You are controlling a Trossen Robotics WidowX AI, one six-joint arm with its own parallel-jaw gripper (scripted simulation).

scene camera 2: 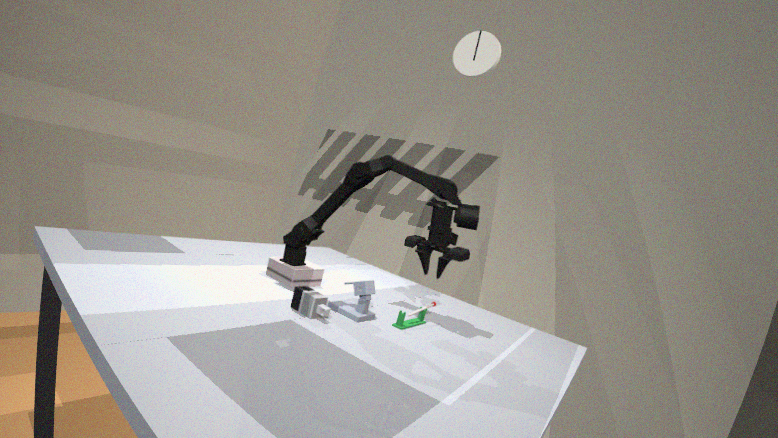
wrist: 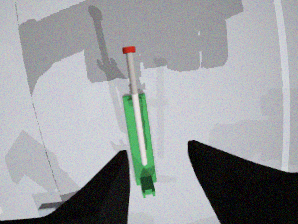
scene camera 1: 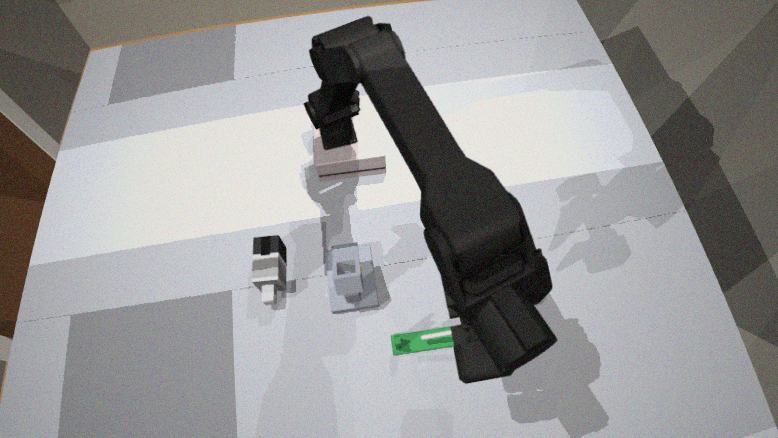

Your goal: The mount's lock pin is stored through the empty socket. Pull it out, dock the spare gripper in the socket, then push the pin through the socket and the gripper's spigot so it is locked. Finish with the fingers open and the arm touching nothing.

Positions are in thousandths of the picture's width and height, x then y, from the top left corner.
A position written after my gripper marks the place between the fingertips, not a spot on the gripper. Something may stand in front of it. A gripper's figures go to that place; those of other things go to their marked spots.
Labels:
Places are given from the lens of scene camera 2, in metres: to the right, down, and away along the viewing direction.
my gripper (scene camera 2: 555,631): 0.12, 0.17, 1.11
spare gripper (scene camera 2: 399,693): -0.19, 0.21, 0.93
grey mount (scene camera 2: 461,716): -0.08, 0.25, 1.02

